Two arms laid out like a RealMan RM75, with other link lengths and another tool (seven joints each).
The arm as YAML. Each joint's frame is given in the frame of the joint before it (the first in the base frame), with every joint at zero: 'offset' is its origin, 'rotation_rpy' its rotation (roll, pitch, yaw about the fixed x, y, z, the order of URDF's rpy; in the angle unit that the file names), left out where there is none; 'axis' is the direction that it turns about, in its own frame. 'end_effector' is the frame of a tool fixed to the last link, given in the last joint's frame.
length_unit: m
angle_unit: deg
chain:
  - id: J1
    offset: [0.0, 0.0, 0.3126]
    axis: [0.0, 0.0, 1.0]
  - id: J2
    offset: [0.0, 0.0, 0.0]
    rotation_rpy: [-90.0, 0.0, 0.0]
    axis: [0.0, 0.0, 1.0]
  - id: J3
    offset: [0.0, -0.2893, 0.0]
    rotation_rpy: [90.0, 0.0, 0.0]
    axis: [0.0, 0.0, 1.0]
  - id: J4
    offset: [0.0, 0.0, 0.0]
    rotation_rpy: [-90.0, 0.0, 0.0]
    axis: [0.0, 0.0, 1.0]
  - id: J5
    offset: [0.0, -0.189, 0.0]
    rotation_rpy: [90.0, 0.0, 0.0]
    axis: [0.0, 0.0, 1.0]
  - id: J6
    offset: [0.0, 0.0, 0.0]
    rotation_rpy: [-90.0, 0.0, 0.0]
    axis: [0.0, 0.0, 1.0]
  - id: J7
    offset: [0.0, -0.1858, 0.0]
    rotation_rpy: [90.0, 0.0, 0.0]
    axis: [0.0, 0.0, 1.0]
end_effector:
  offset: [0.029, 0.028, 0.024]
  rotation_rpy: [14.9, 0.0, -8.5]
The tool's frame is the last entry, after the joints.
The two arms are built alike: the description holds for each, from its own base.
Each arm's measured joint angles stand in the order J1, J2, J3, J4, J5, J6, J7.
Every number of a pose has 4 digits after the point.
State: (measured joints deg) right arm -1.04 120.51 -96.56 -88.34 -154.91 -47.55 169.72; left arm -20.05 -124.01 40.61 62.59 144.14 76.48 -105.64
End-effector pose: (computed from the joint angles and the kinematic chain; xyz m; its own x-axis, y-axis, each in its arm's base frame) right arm 0.3266 0.2826 -0.0269 0.6376 -0.7236 -0.2643 -0.5269 -0.1594 -0.8348; left arm -0.3377 0.3329 0.0190 0.5807 0.7803 0.2322 0.6797 -0.3078 -0.6658
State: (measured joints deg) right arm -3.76 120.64 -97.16 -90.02 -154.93 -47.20 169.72; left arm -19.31 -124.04 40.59 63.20 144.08 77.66 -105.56
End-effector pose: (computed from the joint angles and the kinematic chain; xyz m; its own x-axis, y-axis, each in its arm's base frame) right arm 0.3293 0.2717 -0.0257 0.6262 -0.7293 -0.2759 -0.5337 -0.1429 -0.8335; left arm -0.3390 0.3268 0.0192 0.5752 0.7859 0.2270 0.6851 -0.3112 -0.6587
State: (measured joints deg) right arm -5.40 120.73 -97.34 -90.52 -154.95 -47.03 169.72; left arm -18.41 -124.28 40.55 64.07 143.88 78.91 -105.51
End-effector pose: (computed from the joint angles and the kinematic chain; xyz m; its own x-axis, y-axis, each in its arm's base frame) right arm 0.3335 0.2639 -0.0255 0.6124 -0.7391 -0.2805 -0.5380 -0.1297 -0.8329; left arm -0.3392 0.3200 0.0190 0.5688 0.7910 0.2255 0.6928 -0.3130 -0.6496
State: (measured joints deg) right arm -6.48 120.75 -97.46 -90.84 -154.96 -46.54 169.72; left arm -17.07 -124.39 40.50 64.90 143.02 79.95 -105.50
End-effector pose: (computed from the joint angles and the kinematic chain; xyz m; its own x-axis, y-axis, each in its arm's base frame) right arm 0.3360 0.2600 -0.0246 0.6060 -0.7418 -0.2873 -0.5400 -0.1183 -0.8333; left arm -0.3407 0.3126 0.0204 0.5570 0.7966 0.2348 0.7056 -0.3049 -0.6396
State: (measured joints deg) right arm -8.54 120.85 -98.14 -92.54 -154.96 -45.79 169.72; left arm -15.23 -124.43 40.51 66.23 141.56 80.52 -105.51
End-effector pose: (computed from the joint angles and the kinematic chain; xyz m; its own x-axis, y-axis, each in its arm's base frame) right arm 0.3342 0.2542 -0.0228 0.6063 -0.7354 -0.3028 -0.5442 -0.1060 -0.8322; left arm -0.3436 0.3057 0.0252 0.5458 0.7980 0.2557 0.7160 -0.2856 -0.6370
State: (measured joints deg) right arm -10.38 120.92 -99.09 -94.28 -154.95 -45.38 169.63; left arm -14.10 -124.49 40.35 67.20 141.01 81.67 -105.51
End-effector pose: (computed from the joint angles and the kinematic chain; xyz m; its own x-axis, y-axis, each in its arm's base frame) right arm 0.3307 0.2483 -0.0224 0.6100 -0.7288 -0.3112 -0.5475 -0.1037 -0.8304; left arm -0.3448 0.2990 0.0274 0.5373 0.8021 0.2607 0.7241 -0.2802 -0.6303
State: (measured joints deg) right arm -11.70 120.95 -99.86 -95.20 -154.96 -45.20 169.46; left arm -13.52 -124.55 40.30 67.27 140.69 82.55 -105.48
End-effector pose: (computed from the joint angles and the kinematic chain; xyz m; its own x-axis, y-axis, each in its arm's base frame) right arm 0.3295 0.2425 -0.0233 0.6103 -0.7285 -0.3113 -0.5489 -0.1054 -0.8292; left arm -0.3447 0.2939 0.0263 0.5287 0.8077 0.2608 0.7341 -0.2808 -0.6183
